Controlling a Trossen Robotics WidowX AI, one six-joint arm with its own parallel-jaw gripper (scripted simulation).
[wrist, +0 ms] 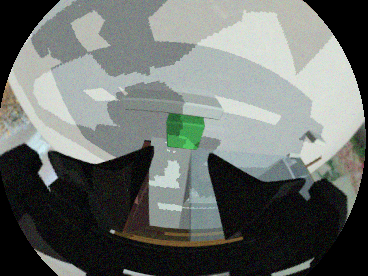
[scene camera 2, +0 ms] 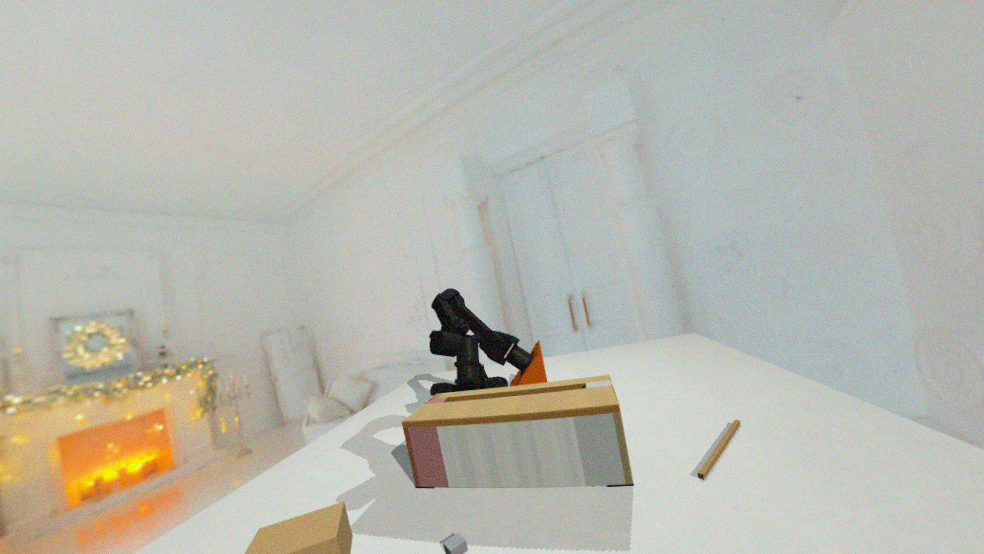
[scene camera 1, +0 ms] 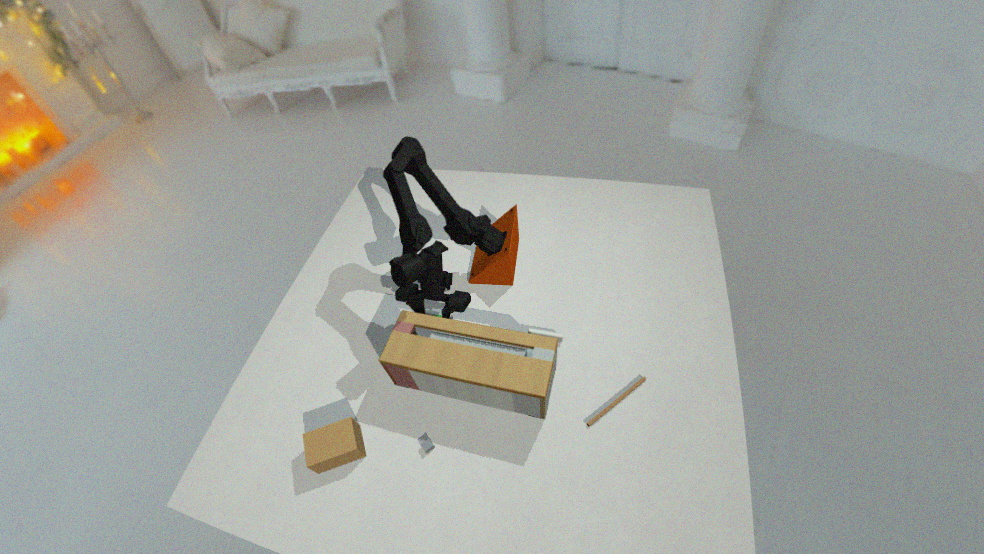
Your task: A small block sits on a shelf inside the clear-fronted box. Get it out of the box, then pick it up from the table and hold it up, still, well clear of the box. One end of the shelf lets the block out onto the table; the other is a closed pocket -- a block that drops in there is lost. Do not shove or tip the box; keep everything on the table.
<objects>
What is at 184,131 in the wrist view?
A green block.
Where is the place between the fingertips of the gripper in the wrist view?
At 181,153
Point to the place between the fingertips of the gripper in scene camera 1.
At 434,324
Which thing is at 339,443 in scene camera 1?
A tan box.
</objects>
